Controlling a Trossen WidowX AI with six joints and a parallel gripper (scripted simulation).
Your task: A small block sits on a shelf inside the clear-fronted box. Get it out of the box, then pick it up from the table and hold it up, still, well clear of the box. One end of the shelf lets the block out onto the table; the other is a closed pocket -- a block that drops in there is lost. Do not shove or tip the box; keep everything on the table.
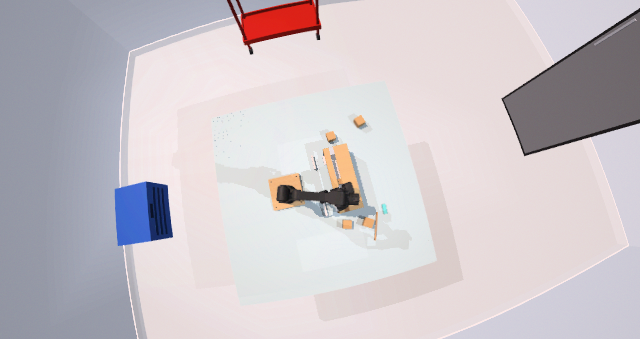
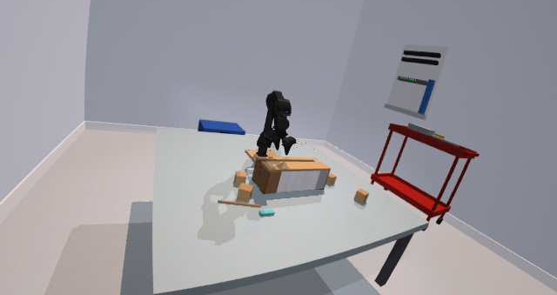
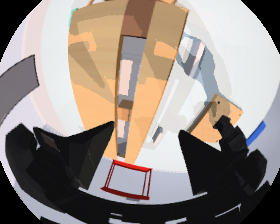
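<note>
Right now the tan block is 70 mm below my gripper tip, 40 mm to the left of it and 40 mm ahead of it. From my gripper tip the other things lie so: thin wooden stick: 280 mm to the right, 210 mm ahead, 150 mm below; then tan box: 100 mm below, 50 mm to the left, 20 mm ahead.
</note>
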